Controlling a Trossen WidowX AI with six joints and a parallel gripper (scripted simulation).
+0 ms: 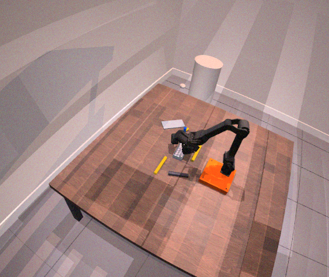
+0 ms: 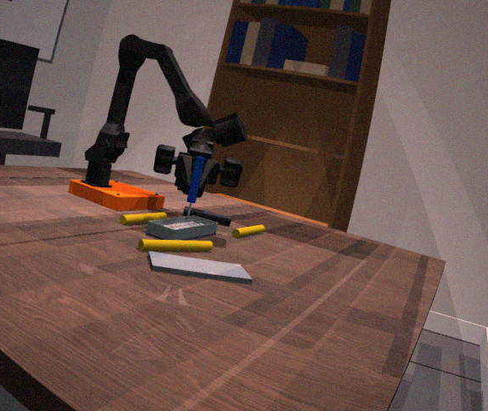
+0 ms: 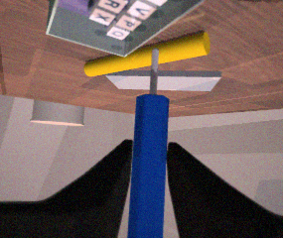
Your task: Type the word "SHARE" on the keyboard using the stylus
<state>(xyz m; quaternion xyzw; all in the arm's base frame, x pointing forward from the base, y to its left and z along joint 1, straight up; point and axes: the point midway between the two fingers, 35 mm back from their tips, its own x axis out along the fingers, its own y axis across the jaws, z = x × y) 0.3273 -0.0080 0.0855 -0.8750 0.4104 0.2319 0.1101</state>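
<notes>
Now: the yellow cylinder 9 cm to the right of my gripper tip, 9 cm below it and 6 cm ahead of it. From my gripper tip the other things lie so: flat grey slab: 15 cm ahead, 14 cm to the right, 10 cm below; blue stylus: 1 cm below; thin grey tip: 5 cm below.
</notes>
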